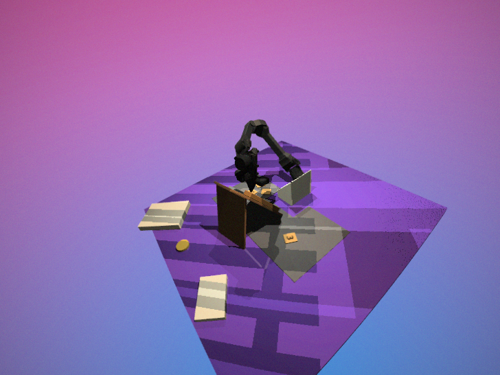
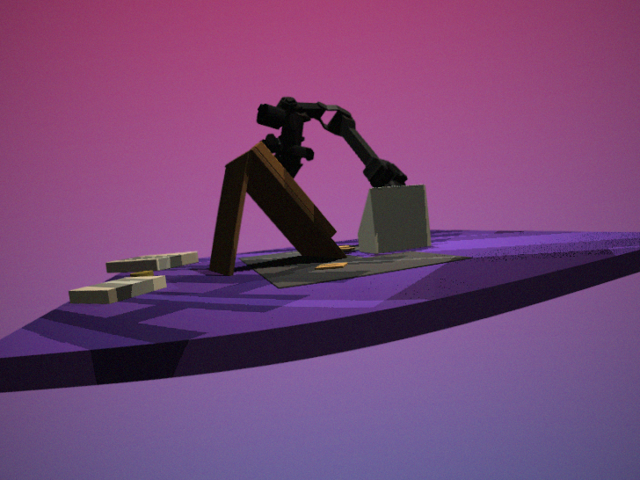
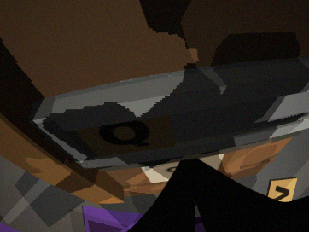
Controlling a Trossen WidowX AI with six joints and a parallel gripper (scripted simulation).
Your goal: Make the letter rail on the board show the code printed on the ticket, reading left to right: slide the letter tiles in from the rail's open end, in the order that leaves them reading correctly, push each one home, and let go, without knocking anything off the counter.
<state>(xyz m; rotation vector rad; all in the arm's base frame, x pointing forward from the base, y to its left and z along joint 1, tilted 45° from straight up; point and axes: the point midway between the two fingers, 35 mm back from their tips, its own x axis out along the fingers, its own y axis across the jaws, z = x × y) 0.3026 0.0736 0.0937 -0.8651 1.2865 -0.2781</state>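
The letter tile is 5 cm behind my gripper tip, 24 cm to the left of it and 19 cm below it. Also, from my gripper tip: white ticket (3 cm behind, 1 cm to the right, 10 cm below); then grey mat (12 cm behind, 3 cm to the left, 19 cm below); then yellow disc (42 cm ahead, 8 cm to the right, 18 cm below).
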